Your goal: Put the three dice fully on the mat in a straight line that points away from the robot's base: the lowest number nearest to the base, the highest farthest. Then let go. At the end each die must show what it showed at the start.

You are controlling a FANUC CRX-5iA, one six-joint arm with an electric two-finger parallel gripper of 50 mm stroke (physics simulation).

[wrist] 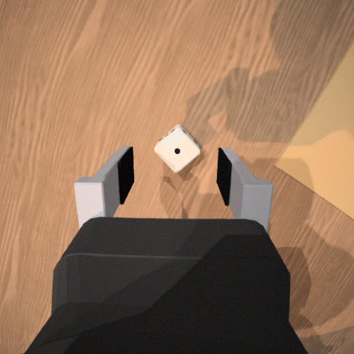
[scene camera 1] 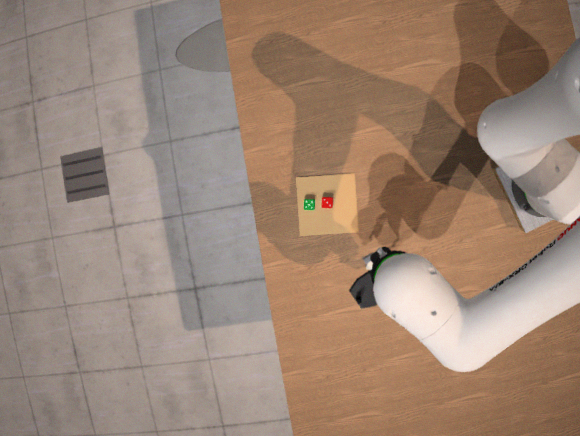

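Note:
A white die [wrist: 177, 150] with one pip up lies on the table outside the mat. In the wrist view it sits between and slightly beyond the fingertips, turned so its corners face the pads. My gripper [wrist: 175, 164] [scene camera 1: 376, 256] is open and empty above the table. A green die [scene camera 1: 309, 204] showing five and a red die [scene camera 1: 327, 202], seemingly showing three, stand apart on the yellow mat [scene camera 1: 320, 225] [wrist: 325, 150]; the red one is nearer the base. In the scene view the arm and gripper crowd the white die's area, so I cannot tell it clearly.
The robot base plate [scene camera 1: 525, 225] is at the right of the scene view. The arm [scene camera 1: 460, 320] reaches in from the right, below the mat. The wooden table's left edge [scene camera 1: 255, 220] runs left of the mat, with tiled floor [scene camera 1: 135, 260] beyond. Arm shadows cross the mat.

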